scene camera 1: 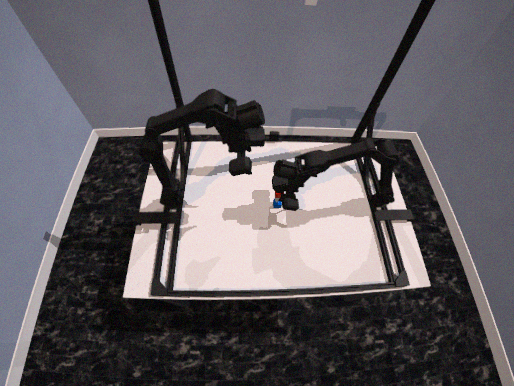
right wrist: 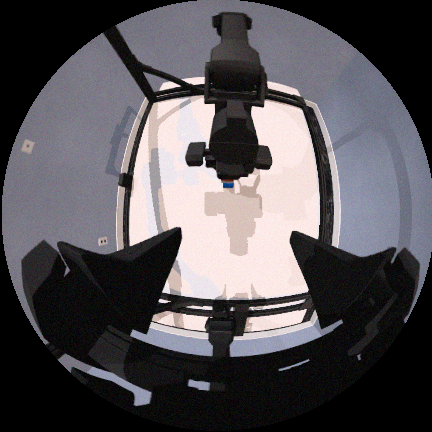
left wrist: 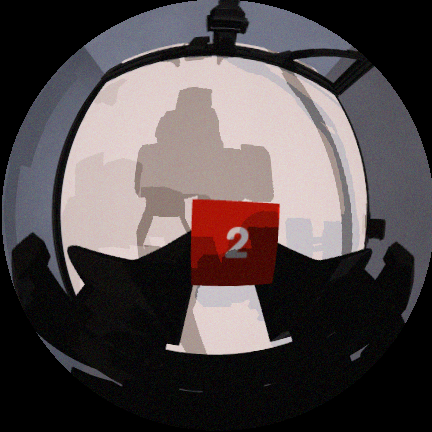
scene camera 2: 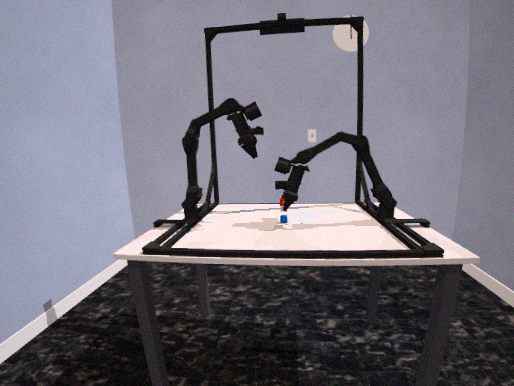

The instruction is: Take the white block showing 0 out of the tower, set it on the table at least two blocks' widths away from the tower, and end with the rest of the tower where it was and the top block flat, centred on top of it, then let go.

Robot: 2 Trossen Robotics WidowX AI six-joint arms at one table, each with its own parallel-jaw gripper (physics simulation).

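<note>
I can see my left gripper [left wrist: 222, 232] from the left wrist, and the right wrist view shows my left gripper [right wrist: 226, 176] too. Scene camera 1 gives me my right gripper [scene camera 1: 250, 162], and there's my right gripper [right wrist: 238, 234] in the right wrist view as well. I can also see a red block showing 2 [left wrist: 233, 242].
</note>
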